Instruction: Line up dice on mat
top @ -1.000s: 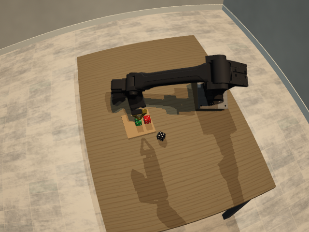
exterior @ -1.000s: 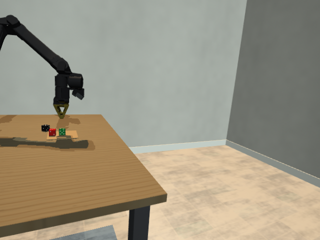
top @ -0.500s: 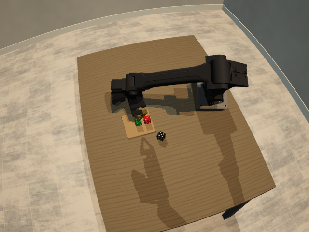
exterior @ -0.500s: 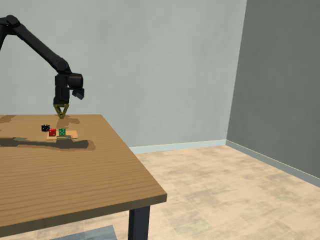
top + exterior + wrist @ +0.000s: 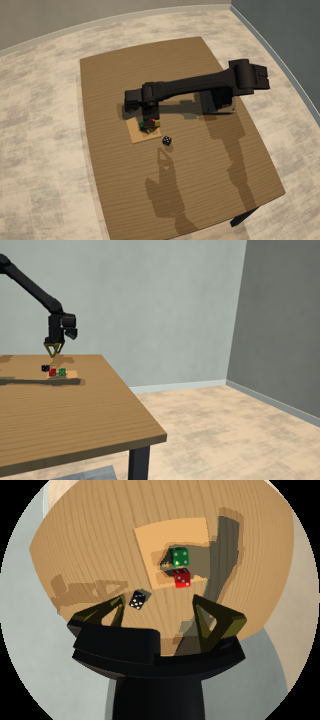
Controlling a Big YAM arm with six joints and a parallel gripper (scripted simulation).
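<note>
The black die lies 6 cm behind my hand, 6 cm to the left of it and 9 cm below it. The rest, counted from my hand: tan mat (4 cm ahead, 4 cm to the right, 10 cm below); green die (3 cm ahead, 4 cm to the right, 8 cm below); red die (1 cm behind, 5 cm to the right, 8 cm below).
</note>
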